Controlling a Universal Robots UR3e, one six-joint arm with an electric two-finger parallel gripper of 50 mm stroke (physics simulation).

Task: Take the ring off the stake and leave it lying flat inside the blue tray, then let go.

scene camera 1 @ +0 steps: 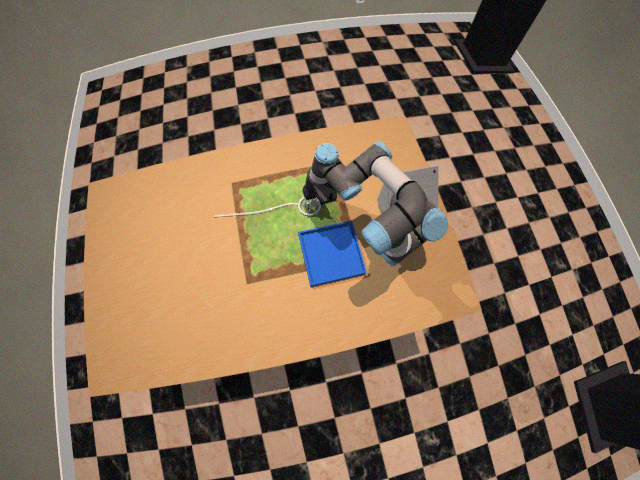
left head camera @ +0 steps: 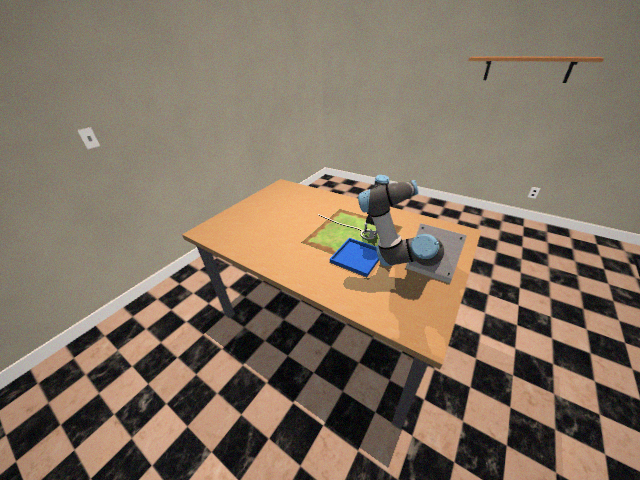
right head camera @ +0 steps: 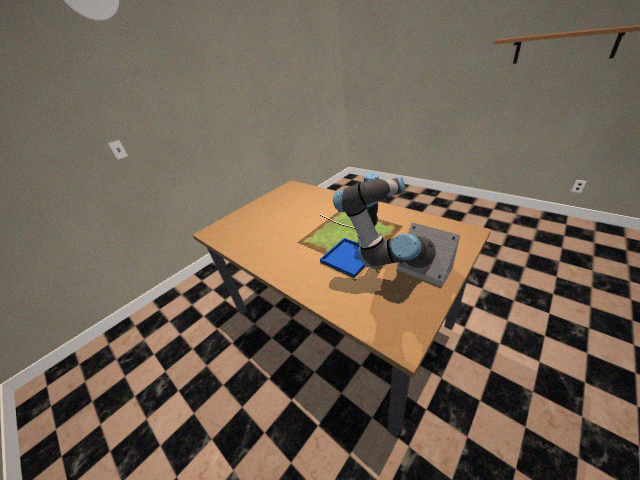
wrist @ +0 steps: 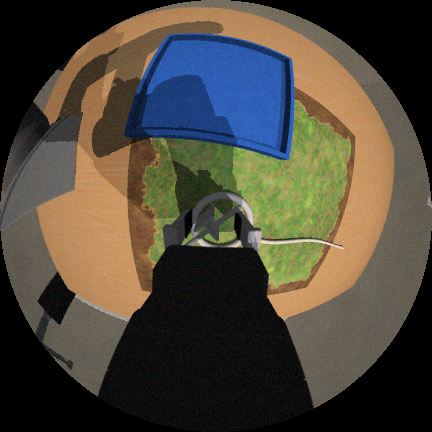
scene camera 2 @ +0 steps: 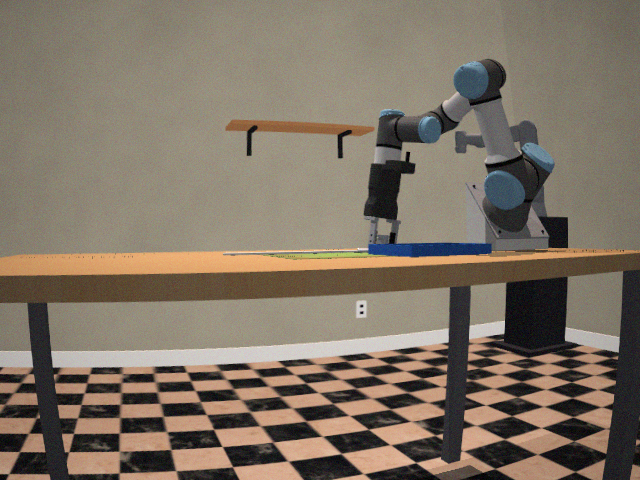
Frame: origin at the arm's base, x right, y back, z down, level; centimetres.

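Seen in the pictures: gripper, between the fingertips: [scene camera 1: 314, 205] [left head camera: 370, 234] [wrist: 212, 218]; arm's base, origin of its link: [right head camera: 418, 251] [scene camera 2: 503, 213].
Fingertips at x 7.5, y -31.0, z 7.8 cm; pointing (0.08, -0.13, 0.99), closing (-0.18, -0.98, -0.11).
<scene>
Offsets run from my fingertips to a thing's top centre. "pt": to the spot under its first point. Level surfaces: height alone.
The white ring {pt dx -2.7, dy -3.5, dz +1.0 cm} [left head camera: 361, 236] [scene camera 1: 300, 206] [wrist: 223, 195] lies around the grey stake {dx +0.5, dy +0.1, dz -2.8 cm} [wrist: 229, 216] on the green mat, with a thin white tail {pt dx +1.4, dy -20.1, dz +0.8 cm} [scene camera 1: 258, 212] [wrist: 300, 240] running away from it. In scene camera 2, a grey part of the stake [scene camera 2: 382, 239] shows between the fingers. My gripper [scene camera 2: 383, 241] [wrist: 212, 218] points down, open wide, its fingers low on either side of the stake and over the ring area. In the wrist view the fingers partly cover the ring. The blue tray {dx -18.3, dy +2.9, dz -0.8 cm} [left head camera: 356, 254] [right head camera: 338, 258] [scene camera 1: 333, 260] [scene camera 2: 439, 250] [wrist: 240, 75] is empty.
The tray stands close beside the ring, overlapping a corner of the green mat {dz +1.3 cm} [left head camera: 328, 238] [scene camera 1: 268, 237] [wrist: 300, 180]. The arm's sloped grey base [left head camera: 452, 253] [right head camera: 444, 258] stands at one end of the wooden table {dz +1.4 cm} [scene camera 1: 165, 284] [scene camera 2: 180, 266]. The arm's shadow falls across part of the tray.
</scene>
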